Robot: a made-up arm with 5 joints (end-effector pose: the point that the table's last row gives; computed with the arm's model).
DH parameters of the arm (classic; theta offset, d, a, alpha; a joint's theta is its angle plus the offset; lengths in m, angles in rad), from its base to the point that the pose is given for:
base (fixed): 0 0 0.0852 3.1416
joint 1: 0 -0.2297 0.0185 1.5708
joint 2: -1.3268 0 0.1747 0
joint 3: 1.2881 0 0.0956 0
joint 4: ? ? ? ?
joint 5: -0.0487 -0.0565 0 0
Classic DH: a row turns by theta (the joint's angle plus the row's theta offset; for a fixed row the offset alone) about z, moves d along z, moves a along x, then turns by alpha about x.
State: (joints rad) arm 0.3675 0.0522 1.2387 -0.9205 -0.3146
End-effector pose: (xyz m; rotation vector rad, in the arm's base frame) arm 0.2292 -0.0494 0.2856 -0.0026 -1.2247 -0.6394
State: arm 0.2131 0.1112 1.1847 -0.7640 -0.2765
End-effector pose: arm 0.2403 -0.0278 0.2739 0.0589 -1.0489 -0.4885
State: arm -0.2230 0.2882 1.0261 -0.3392 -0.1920
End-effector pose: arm 0.2465 0.0423 0.2420 0.1369 -0.5798 -0.0172
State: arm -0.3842 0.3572 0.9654 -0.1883 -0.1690
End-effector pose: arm 0.2391 0.0683 0.2309 0.1296 -0.4174 0.1638
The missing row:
joint 4: -1.5321 0.0056 0 1.5708
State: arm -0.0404 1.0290 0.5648 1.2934 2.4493
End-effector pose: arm 0.2172 0.0109 0.1712 1.5231 0.6273 2.0009
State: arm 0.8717 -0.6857 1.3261 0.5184 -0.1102
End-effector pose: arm 0.1186 -0.0310 0.2817 -0.1502 -0.4035 -1.0155
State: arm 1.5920 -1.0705 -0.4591 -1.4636 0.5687
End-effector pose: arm 0.0943 0.1655 0.4520 1.5535 0.8787 -0.7854
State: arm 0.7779 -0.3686 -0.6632 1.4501 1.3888
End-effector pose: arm 0.1563 -0.0622 0.4640 -1.0169 -0.5712 0.4979
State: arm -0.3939 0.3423 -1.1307 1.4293 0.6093
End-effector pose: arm 0.2910 0.0916 0.4118 -0.0802 -0.9606 0.8826
